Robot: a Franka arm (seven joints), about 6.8 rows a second.
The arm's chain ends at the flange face. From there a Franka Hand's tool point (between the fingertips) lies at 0.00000 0.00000 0.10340 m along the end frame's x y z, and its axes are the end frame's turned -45 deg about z.
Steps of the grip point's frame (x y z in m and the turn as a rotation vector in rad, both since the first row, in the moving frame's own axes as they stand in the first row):
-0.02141, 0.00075, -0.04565, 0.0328, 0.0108, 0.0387
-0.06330, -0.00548, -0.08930, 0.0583, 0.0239, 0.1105
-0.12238, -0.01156, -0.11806, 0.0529, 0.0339, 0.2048
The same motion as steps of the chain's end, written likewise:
-0.01306, 0.01889, -0.04559, 0.0308, -0.0156, 0.0387
-0.04646, 0.04702, -0.08910, 0.0581, -0.0243, 0.1105
-0.09398, 0.08480, -0.11786, 0.0614, -0.0134, 0.2048

